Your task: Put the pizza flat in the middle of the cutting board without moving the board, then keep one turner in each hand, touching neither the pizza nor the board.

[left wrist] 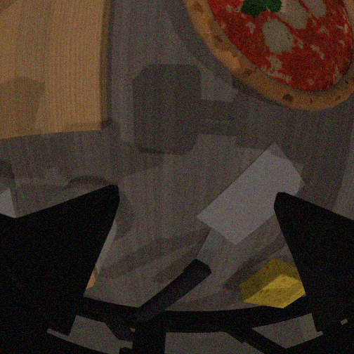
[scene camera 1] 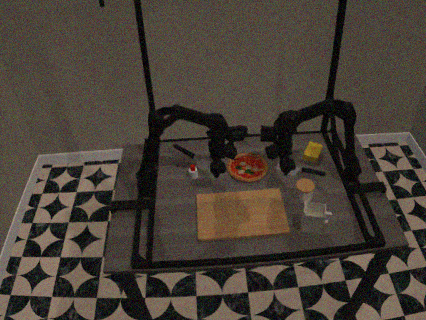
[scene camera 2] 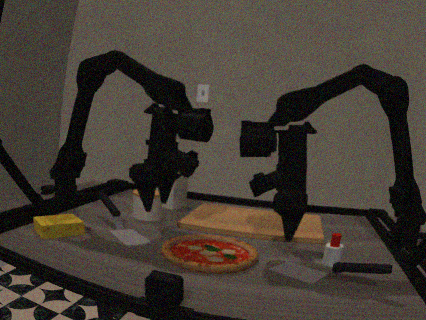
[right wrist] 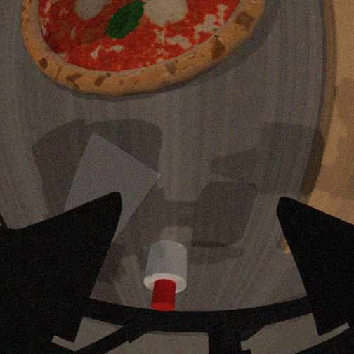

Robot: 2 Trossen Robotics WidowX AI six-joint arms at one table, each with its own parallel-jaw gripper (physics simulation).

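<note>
The pizza point(scene camera 1: 247, 167) point(scene camera 2: 210, 253) point(left wrist: 290, 50) point(right wrist: 140, 45) lies flat on the table beside the cutting board point(scene camera 1: 242, 215) point(scene camera 2: 245, 221) point(left wrist: 55, 65) point(right wrist: 345, 145). One turner point(scene camera 1: 313, 171) point(scene camera 2: 131, 236) point(left wrist: 240, 205) lies near the yellow sponge, its black handle pointing away from the pizza. The other turner point(scene camera 1: 183, 150) point(scene camera 2: 362, 268) point(right wrist: 112, 175) lies on the pizza's other side, its blade partly behind a finger in the right wrist view. My left gripper point(scene camera 1: 287, 171) point(scene camera 2: 156, 204) point(left wrist: 200, 197) is open and empty above the table. My right gripper point(scene camera 1: 217, 173) point(scene camera 2: 290, 237) point(right wrist: 203, 203) is open and empty above the table.
A white bottle with a red cap point(scene camera 1: 193, 172) point(scene camera 2: 332, 254) point(right wrist: 167, 265) stands near the second turner. A yellow sponge point(scene camera 1: 313, 152) point(scene camera 2: 59, 226) point(left wrist: 272, 285), a jar with a wooden lid point(scene camera 1: 305, 185) and a white container point(scene camera 1: 316, 210) point(scene camera 2: 176, 195) are on the left arm's side.
</note>
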